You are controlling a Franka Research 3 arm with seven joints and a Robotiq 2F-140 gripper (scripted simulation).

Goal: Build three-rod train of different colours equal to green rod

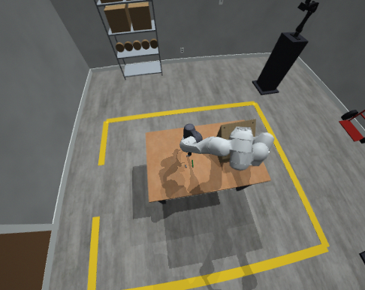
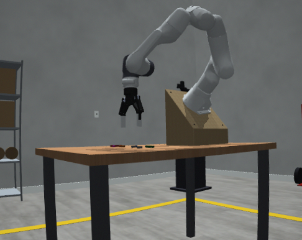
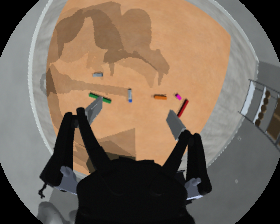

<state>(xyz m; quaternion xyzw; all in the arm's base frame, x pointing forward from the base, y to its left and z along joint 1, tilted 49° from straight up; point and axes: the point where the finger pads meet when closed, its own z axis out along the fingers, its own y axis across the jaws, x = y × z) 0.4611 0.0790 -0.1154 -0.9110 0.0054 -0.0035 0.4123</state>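
Right now my hand is 1 cm short of the orange rod, 8 cm to the left of it and 11 cm above it. From my hand the other things lie so: green rod (3 cm behind, 12 cm to the left, 11 cm below); magenta rod (2 cm ahead, 14 cm to the right, 11 cm below); small blue rod (2 cm behind, 2 cm to the left, 11 cm below).
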